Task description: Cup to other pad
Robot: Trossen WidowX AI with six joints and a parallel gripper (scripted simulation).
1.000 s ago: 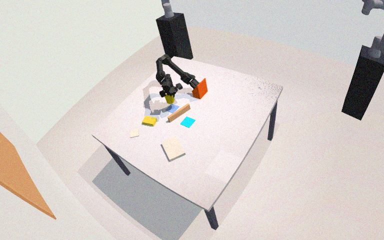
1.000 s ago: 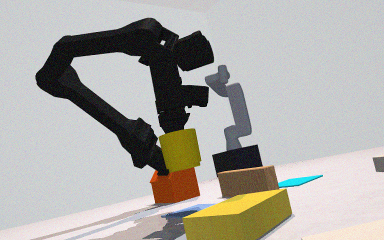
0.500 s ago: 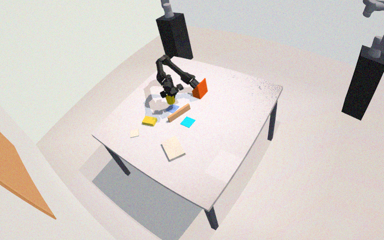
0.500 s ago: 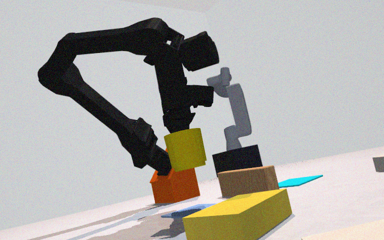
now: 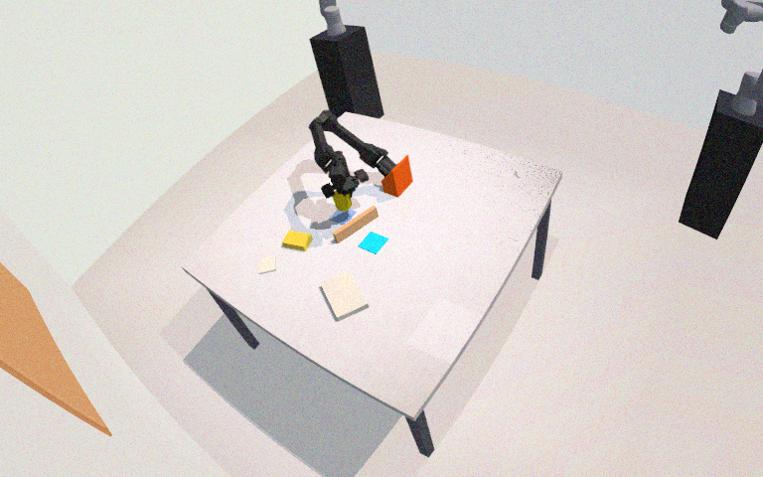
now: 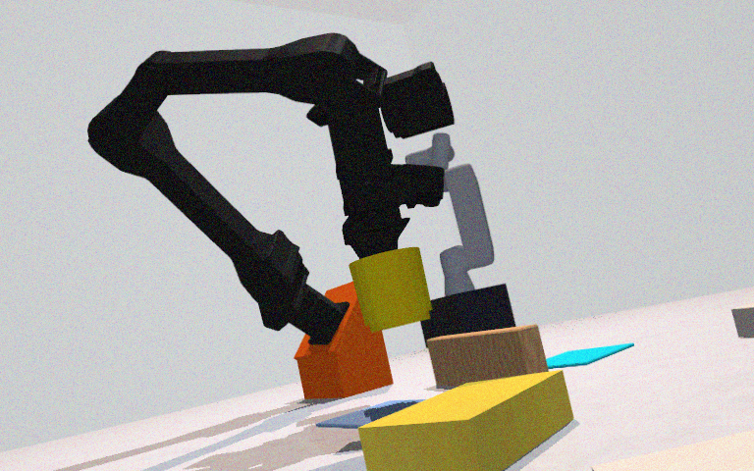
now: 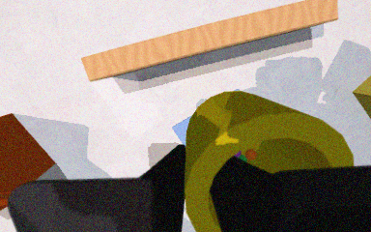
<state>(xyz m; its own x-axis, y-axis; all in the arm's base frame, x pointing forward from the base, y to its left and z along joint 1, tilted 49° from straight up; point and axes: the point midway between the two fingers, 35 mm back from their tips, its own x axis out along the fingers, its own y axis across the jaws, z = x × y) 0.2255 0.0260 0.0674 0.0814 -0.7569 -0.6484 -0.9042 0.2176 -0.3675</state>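
Right now the cyan pad is 160 mm to the left of my gripper tip, 120 mm below it and 70 mm ahead of it. Round my gripper tip: cup: 20 mm ahead, 10 mm to the right; light blue pad: 120 mm below, 50 mm to the right, 20 mm ahead; wooden bar: 90 mm below, 60 mm to the left, 50 mm ahead.
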